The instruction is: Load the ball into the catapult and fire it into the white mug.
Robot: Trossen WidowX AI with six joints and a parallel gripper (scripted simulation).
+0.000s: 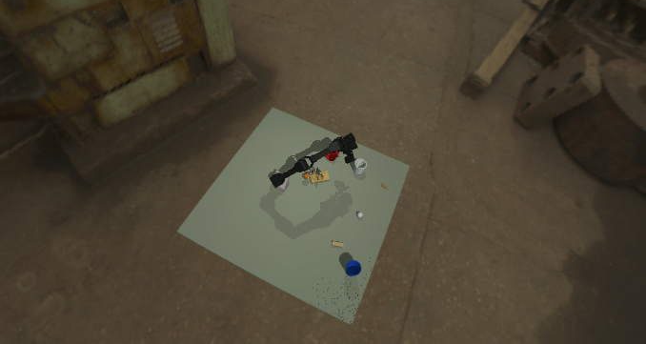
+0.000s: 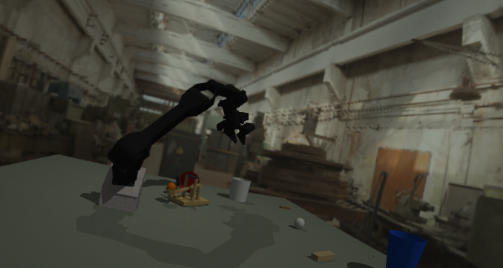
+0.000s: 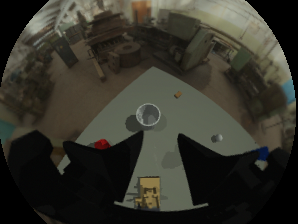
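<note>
My gripper tip is now 27 cm past the orange ball, 19 cm to the left of it and 20 cm above it. The rest, counted from my gripper tip: white mug: 7 cm ahead, 7 cm to the left, 24 cm below; white ball: 20 cm ahead, 29 cm to the right, 25 cm below; catapult: 23 cm behind, 14 cm to the right, 21 cm below.
</note>
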